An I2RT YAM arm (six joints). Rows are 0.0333 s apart.
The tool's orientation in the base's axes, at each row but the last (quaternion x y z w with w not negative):
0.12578 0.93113 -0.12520 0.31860
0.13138 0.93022 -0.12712 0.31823
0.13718 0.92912 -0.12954 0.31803
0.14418 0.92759 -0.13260 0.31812
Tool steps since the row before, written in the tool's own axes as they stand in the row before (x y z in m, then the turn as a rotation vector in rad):
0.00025 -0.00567 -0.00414 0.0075 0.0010 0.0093
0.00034 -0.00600 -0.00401 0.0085 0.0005 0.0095
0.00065 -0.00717 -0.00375 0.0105 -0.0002 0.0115
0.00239 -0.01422 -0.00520 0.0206 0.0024 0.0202
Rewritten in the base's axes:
-0.00430 -0.00398 0.00388 -0.0002 -0.0008 -0.0120
-0.00445 -0.00426 0.00377 -0.0010 -0.0012 -0.0127
-0.00500 -0.00532 0.00356 -0.0017 -0.0021 -0.0153
-0.00968 -0.01093 0.00466 -0.0036 -0.0008 -0.0287

